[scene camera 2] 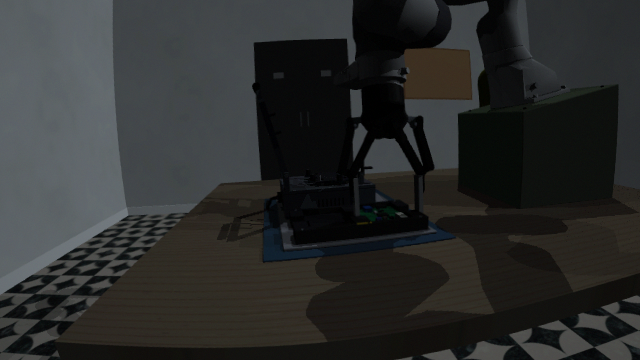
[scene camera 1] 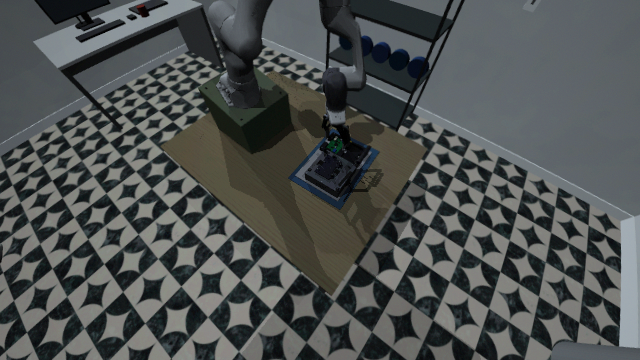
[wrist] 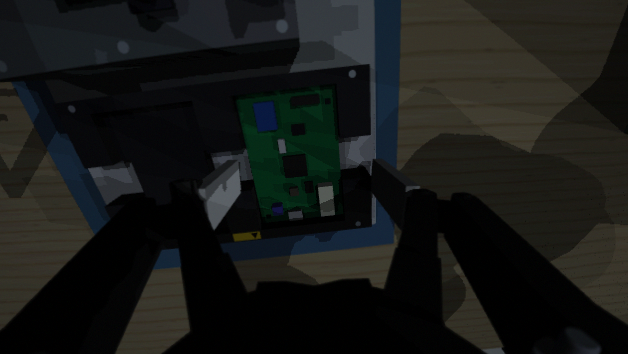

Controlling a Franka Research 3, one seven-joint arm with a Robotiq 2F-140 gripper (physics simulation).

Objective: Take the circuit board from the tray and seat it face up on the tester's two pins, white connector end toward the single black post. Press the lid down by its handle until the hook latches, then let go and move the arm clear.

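The green circuit board (scene camera 1: 335, 145) (scene camera 2: 382, 214) (wrist: 320, 145) lies face up in the right-hand recess of the black tray (scene camera 2: 325, 235) (wrist: 354, 117), as the wrist view shows it. Its large white connector (wrist: 326, 200) is at the end nearer my gripper. My gripper (scene camera 1: 336, 138) (scene camera 2: 387, 212) (wrist: 306, 175) is open and empty, pointing down, one finger above each long side of the board, apart from its edges. The tester (scene camera 1: 319, 182) (scene camera 2: 327, 194) (wrist: 210, 30) stands beside the tray. Its dark lid (scene camera 2: 270, 127) stands raised, with the handle (scene camera 2: 256, 87) at its top. The pins and single post cannot be told apart.
Tray and tester stand on a pale plate on a blue mat (scene camera 2: 272, 251) (wrist: 387, 150) on the wooden table (scene camera 1: 260, 200) (scene camera 2: 200, 300). The green arm base block (scene camera 1: 245, 122) (scene camera 2: 565, 150) stands behind. A shelf rack stands beyond the table.
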